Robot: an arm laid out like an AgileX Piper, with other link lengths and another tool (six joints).
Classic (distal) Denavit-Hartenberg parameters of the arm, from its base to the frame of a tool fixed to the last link. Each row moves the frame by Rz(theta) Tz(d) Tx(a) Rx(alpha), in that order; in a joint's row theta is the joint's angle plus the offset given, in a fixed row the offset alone. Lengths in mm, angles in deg.
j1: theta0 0  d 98.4  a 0  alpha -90
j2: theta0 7.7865  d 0  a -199.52  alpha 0
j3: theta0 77.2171  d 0  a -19.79  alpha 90
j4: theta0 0  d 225.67  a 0  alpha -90
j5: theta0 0  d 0  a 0  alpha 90
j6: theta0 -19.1  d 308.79  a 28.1  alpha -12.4
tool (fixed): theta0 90  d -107.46  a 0  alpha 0
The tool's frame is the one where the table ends.
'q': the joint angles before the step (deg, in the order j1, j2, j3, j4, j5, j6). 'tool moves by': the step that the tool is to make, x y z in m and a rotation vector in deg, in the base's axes. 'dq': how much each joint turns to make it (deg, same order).
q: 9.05 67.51 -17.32 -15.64 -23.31 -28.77
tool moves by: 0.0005 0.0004 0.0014 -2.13 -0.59 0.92
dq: -0.01 0.00 -0.01 -0.05 0.02 -2.35
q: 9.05 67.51 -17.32 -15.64 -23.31 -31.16
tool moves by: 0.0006 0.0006 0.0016 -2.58 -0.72 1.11
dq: 0.01 0.04 -0.01 0.03 -0.02 -2.93
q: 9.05 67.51 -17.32 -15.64 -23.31 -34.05
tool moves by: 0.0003 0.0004 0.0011 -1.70 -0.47 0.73
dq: -0.01 -0.03 0.01 -0.03 0.03 -1.88
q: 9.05 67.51 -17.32 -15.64 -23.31 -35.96
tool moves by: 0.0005 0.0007 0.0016 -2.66 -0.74 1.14
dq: -0.01 0.01 0.01 -0.01 -0.01 -2.99
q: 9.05 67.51 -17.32 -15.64 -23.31 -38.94
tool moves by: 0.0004 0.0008 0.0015 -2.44 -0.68 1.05
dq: 0.02 -0.01 0.00 0.04 0.02 -2.77
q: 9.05 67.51 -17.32 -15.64 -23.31 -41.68
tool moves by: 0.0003 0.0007 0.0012 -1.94 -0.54 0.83
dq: 0.03 -0.02 0.00 0.07 0.03 -2.23
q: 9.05 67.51 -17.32 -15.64 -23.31 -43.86
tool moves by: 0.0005 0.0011 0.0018 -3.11 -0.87 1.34
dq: -0.02 0.02 0.00 -0.04 -0.02 -3.47
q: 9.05 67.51 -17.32 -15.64 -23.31 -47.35
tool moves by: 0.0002 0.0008 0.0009 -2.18 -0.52 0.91
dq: 0.02 0.01 0.01 0.06 0.08 -2.46
